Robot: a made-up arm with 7 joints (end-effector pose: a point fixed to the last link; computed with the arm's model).
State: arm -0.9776 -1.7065 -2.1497 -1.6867 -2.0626 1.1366 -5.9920
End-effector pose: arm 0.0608 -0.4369 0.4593 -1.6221 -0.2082 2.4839
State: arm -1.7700 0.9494 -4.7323 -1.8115 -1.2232 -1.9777 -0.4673
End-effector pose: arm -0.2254 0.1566 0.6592 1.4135 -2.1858 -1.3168
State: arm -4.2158 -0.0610 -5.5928 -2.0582 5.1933 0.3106 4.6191
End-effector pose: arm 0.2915 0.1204 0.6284 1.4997 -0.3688 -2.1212
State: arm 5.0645 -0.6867 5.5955 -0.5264 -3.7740 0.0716 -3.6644
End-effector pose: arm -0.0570 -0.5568 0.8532 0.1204 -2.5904 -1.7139
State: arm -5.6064 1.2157 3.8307 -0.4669 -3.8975 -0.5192 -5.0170
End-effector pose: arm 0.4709 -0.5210 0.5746 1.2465 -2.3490 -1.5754
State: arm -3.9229 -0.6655 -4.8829 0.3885 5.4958 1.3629 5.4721
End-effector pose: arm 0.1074 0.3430 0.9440 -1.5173 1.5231 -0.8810
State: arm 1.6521 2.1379 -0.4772 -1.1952 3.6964 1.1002 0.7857
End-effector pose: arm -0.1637 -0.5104 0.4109 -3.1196 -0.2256 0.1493
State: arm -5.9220 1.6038 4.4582 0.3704 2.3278 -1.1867 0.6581
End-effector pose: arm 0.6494 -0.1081 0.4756 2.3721 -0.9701 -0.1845
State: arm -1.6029 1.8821 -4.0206 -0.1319 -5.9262 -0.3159 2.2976
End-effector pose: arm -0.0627 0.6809 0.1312 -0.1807 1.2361 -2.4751
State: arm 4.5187 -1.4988 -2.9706 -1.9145 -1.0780 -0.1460 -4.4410
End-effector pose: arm 0.0962 -0.2294 0.7470 1.4544 -2.4901 0.6546
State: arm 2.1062 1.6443 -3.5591 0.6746 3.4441 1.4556 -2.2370
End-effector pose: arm -0.3998 -0.5319 0.4334 -0.7248 -0.1434 -1.3989
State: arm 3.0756 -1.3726 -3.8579 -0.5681 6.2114 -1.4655 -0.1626
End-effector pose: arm 0.5323 -0.1087 0.6682 -2.2427 -0.1745 -0.8357
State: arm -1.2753 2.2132 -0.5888 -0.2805 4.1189 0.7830 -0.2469
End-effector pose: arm 0.2268 0.5932 0.0910 1.1881 -1.6591 1.1040
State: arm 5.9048 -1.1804 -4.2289 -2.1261 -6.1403 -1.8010 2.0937
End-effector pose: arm -0.1803 0.0550 0.5430 -1.4399 0.7430 2.6438
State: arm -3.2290 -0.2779 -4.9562 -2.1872 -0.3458 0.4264 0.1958
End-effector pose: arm 0.1506 -0.2676 0.5979 -1.0381 -0.9696 -1.0497
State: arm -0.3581 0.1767 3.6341 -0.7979 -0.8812 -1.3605 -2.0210
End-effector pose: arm 0.3386 0.0658 0.8924 1.2516 0.2440 -1.6867
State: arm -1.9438 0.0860 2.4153 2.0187 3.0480 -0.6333 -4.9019
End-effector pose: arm 0.2521 -0.1059 0.6157 -0.4458 -0.3591 0.8416
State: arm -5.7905 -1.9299 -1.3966 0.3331 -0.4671 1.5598 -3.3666
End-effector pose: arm -0.4270 0.4039 0.1827 -0.7659 -1.5147 1.8668
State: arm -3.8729 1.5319 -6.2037 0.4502 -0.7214 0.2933 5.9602
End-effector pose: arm -0.5346 -0.4556 0.2582 -0.7800 0.5148 -0.1460
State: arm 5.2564 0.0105 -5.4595 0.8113 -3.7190 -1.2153 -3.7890
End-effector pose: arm 0.2631 0.0904 0.9370 -1.0071 -1.3398 2.3599
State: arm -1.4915 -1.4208 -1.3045 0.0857 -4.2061 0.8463 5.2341
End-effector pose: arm -0.0155 -0.6968 0.5729 -1.1559 -2.0177 -0.4860
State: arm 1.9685 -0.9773 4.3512 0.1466 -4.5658 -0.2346 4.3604
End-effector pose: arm 0.2723 0.5679 0.7871 1.9483 0.1339 -0.7489
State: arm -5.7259 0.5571 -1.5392 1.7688 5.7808 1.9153 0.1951
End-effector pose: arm 0.2025 0.0998 0.6462 -1.0095 0.8597 -1.5263
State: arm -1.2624 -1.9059 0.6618 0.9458 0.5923 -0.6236 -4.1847
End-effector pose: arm -0.0604 -0.6714 0.3909 -1.0325 1.5361 0.9226
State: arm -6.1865 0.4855 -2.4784 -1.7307 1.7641 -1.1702 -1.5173
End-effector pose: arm 0.3040 -0.2868 0.6357 -1.7732 -0.5087 -0.7578
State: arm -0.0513 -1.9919 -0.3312 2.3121 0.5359 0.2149 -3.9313
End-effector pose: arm -0.2304 0.0365 0.5612 0.0983 -2.6359 0.1378
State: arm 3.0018 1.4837 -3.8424 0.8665 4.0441 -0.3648 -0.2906
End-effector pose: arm -0.5945 0.0849 0.6868 0.2554 2.6572 -0.3478
